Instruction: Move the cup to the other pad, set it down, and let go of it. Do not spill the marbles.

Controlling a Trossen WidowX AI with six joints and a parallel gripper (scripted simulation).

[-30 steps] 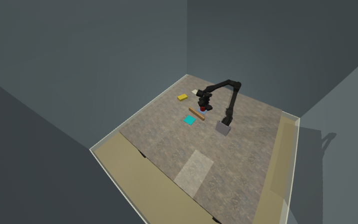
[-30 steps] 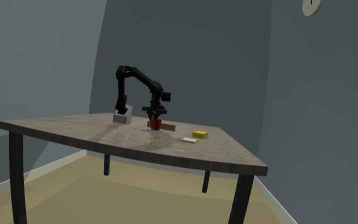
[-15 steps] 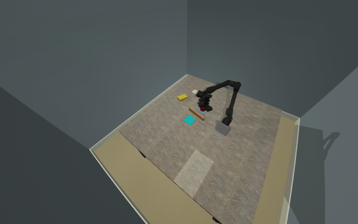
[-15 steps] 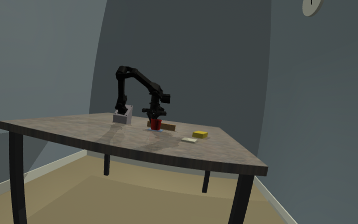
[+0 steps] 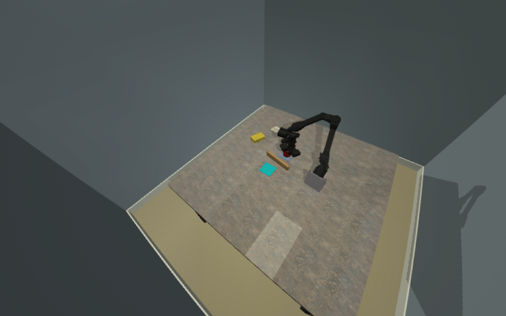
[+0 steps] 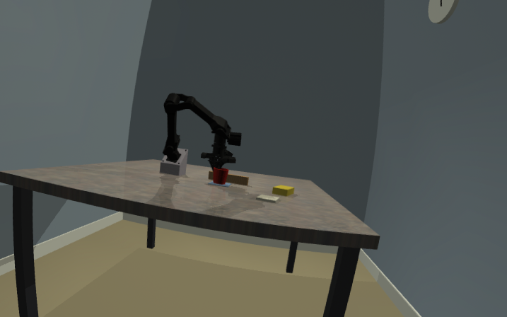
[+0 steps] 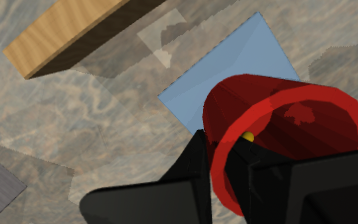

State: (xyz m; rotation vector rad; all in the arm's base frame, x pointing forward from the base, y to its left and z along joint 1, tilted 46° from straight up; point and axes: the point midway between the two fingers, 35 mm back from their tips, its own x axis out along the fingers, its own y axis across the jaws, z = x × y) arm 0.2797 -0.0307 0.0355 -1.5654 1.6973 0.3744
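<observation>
The green marble lies 2 cm to the right of my gripper tip, 2 cm below it and 1 cm ahead of it. Round my gripper tip: blue pad (5 cm below, 3 cm ahead, 1 cm to the right); then yellow marble (3 cm to the right, 2 cm below, 2 cm ahead); then red cup (3 cm ahead, 1 cm to the right).
</observation>
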